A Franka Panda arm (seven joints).
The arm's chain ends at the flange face. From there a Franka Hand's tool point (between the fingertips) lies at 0.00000 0.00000 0.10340 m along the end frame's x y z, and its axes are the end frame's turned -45 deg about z.
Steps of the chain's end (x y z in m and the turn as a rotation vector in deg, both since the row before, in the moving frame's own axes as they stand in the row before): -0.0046 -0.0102 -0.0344 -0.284 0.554 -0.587; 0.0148 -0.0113 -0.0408 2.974 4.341 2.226; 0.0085 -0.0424 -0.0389 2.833 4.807 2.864
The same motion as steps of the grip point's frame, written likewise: 0.0043 -0.0094 -0.0344 -0.593 0.191 -0.587; 0.0277 0.0044 -0.0412 -0.967 5.172 2.226; 0.0457 -0.0212 -0.0394 -1.396 5.402 2.864
